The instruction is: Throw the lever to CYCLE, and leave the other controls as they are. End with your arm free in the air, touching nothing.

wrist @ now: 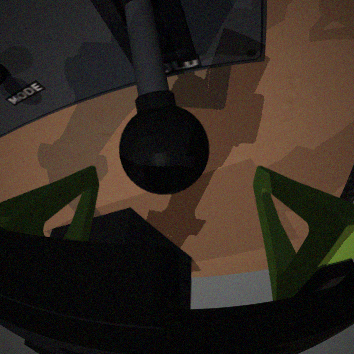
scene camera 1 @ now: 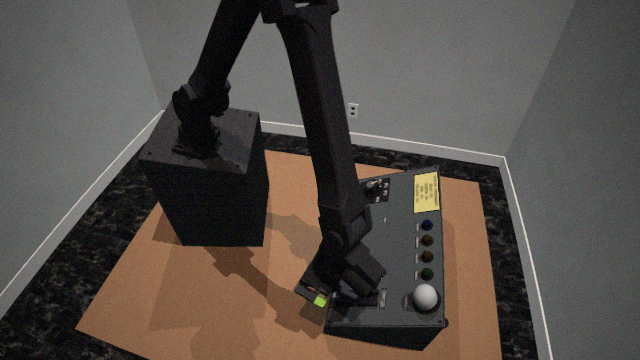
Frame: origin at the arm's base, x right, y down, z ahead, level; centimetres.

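Seen in the pictures: gripper, fingertip midpoint: (wrist: 175, 174) (scene camera 1: 318, 282); arm's base, origin of the base link: (scene camera 1: 196, 141).
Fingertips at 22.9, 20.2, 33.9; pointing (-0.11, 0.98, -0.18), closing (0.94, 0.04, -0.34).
Offsets run from my fingertips to a thing's top centre, as dx, dy, dz. "spot": to the spot under its first point. Level surfaces: height alone.
The lever's round black knob {+0.8, -3.2, +5.7} (wrist: 164, 148) is on a grey shaft {+0.8, -0.9, +6.7} (wrist: 146, 50) that leans over the panel edge, beside a partly covered label {spot: +1.6, +6.9, +3.6} (wrist: 184, 65) reading "LD", apparently HOLD. In the scene view the knob is hidden by the arm; the slot {spot: +2.3, +2.8, +9.3} (scene camera 1: 356, 301) and the label plate {spot: +1.5, +1.4, +15.2} (scene camera 1: 382, 298) at its far end show, the plate's text too small to read. My gripper (scene camera 1: 328, 295) (wrist: 175, 174) is open, with its green fingers on either side of the knob's lower part in the wrist view. I see no finger touching the knob, though depth is hard to judge.
The grey control panel (scene camera 1: 400, 240) (wrist: 50, 112) carries a white dome {spot: +4.6, -7.4, +22.8} (scene camera 1: 425, 297), several small coloured domes, a yellow placard {spot: -29.6, -3.1, +27.0} (scene camera 1: 426, 192) and a rotary knob {-34.9, +0.5, +11.2} (scene camera 1: 371, 186). A MODE label {-11.1, +5.3, +7.4} (wrist: 26, 93) shows left of the lever. The arm's dark pedestal (scene camera 1: 225, 205) stands on the orange mat {dy +13.3} (scene camera 1: 200, 295).
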